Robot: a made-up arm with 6 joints.
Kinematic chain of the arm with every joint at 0, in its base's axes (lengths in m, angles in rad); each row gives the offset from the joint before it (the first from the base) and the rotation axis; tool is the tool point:
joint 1: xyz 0 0 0.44 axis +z
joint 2: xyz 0.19 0 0 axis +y
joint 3: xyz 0 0 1 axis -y
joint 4: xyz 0 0 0.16 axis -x
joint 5: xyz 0.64 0 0 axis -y
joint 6: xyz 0.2 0 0 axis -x
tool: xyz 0 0 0
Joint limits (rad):
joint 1: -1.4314..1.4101
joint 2: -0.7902..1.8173
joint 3: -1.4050..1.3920
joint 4: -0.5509..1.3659
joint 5: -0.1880..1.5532
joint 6: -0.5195..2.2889
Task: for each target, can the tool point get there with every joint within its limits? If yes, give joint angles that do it. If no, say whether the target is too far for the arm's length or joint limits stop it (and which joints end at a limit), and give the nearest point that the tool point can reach.
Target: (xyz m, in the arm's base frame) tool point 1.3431 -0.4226 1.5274
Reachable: yes | joints -0.3590 0.4508 0.2797 0.4508 1.0643 0.9637
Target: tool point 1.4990 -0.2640 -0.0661
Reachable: yes | joints -0.2533 1.3414 -0.0820 0.9718 0.8134 1.7331
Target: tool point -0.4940 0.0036 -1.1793
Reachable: no: joint limits stop it (at a limit: joint 1, joint 2) | nearest point 0.0203 0.5998 -0.4324 | short by 1.085 m
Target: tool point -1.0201 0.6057 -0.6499
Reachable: no: joint limits stop it (at a limit: joint 1, joint 2, joint 4) | nearest point -0.0715 0.6987 -0.3657 | short by 0.995 m
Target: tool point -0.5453 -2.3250 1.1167
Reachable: no: too far | nearest point 0.1760 -1.8966 1.0090 | short by 0.846 m
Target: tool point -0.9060 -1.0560 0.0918
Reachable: no: joint limits stop it (at a limit: joint 1, joint 4, joint 5) | nearest point 0.0242 -0.9255 0.0918 | short by 0.939 m
